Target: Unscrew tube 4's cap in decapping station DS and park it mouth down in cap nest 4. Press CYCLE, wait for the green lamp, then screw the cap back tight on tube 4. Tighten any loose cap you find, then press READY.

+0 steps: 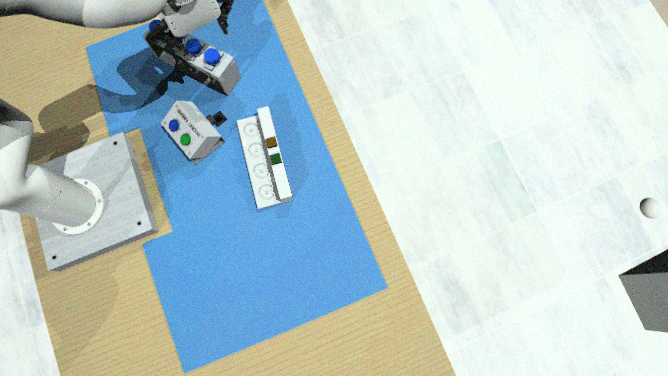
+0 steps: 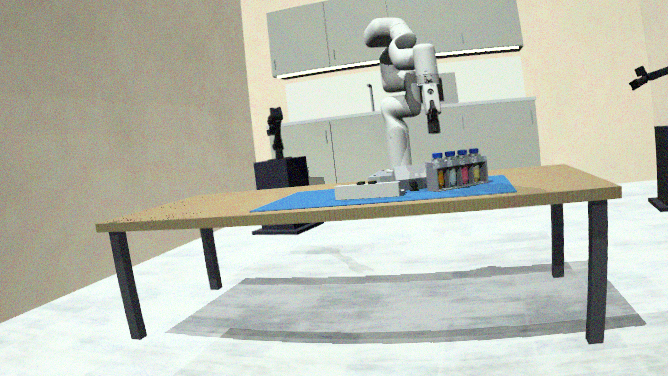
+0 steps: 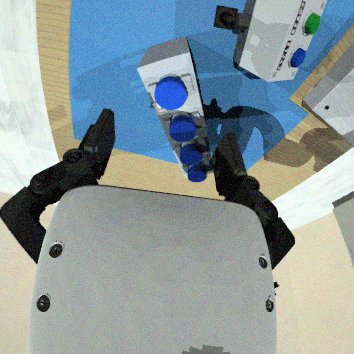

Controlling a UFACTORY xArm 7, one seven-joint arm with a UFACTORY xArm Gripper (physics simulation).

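Places are measured from the arm's base along level axes (x back, y down, z right), in metres.
Where they show: gripper, fingertip midpoint: (image 1: 204, 39) (image 2: 434, 133) (image 3: 168, 133); arm's base at its link origin: (image 1: 78, 206).
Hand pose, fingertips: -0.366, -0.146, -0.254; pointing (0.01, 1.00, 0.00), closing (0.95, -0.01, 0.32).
Note:
Things, the pixels of their centre, and the offset from my fingertips, as dx, dy, dz. "pt": a spot on its surface instead. Level surfaces: height alone.
- tube rack at a spot on its surface: (image 3: 167, 53) (image 1: 226, 72) pt -0.020, +0.107, +0.024
- end cap at the middle of its body: (image 3: 170, 93) (image 1: 212, 56) (image 2: 437, 155) +0.001, +0.072, -0.002
- orange tube at a spot on its surface: (image 2: 440, 177) pt -0.012, +0.144, -0.009
- black square socket at a spot on its surface: (image 3: 227, 17) (image 1: 217, 114) pt +0.025, +0.162, +0.096
- console at the middle of its body: (image 3: 280, 32) (image 1: 191, 129) (image 2: 409, 176) +0.087, +0.144, +0.129
- blue button at the middle of its body: (image 3: 296, 56) (image 1: 174, 125) +0.117, +0.122, +0.120
- green button at the middle of its body: (image 3: 310, 23) (image 1: 186, 139) +0.095, +0.122, +0.159
- white cap-nest strip at a spot on its surface: (image 1: 254, 160) pt -0.041, +0.175, +0.221
- Dark amber at the middle of its body: (image 1: 271, 141) -0.090, +0.133, +0.200
- blue mat at its surface level: dy +0.186
- wooden table at its surface level: dy +0.189
My gripper (image 1: 196, 45) (image 2: 433, 125) (image 3: 168, 133) is wide open and empty above the tube rack (image 1: 228, 77) (image 2: 431, 181) (image 3: 167, 53). The rack holds a row of tubes with blue caps. The end cap (image 1: 212, 56) (image 2: 437, 155) (image 3: 171, 93) sits on the orange tube (image 2: 440, 177). Tube numbers and cap tightness cannot be read. A black square socket (image 1: 219, 118) (image 3: 227, 17) is beside the console (image 1: 199, 129) (image 3: 267, 37), which has a blue button (image 1: 173, 125) (image 3: 298, 57) and a green button (image 1: 185, 139) (image 3: 312, 23). The white cap-nest strip (image 1: 254, 160) (image 2: 367, 191) has empty round nests.
Dark amber (image 1: 271, 142) and green (image 1: 275, 158) squares are on the strip's raised back. The robot's grey base plate (image 1: 112, 200) (image 3: 335, 95) is beside the blue mat (image 1: 260, 270) on the wooden table (image 1: 100, 310) (image 2: 200, 205).

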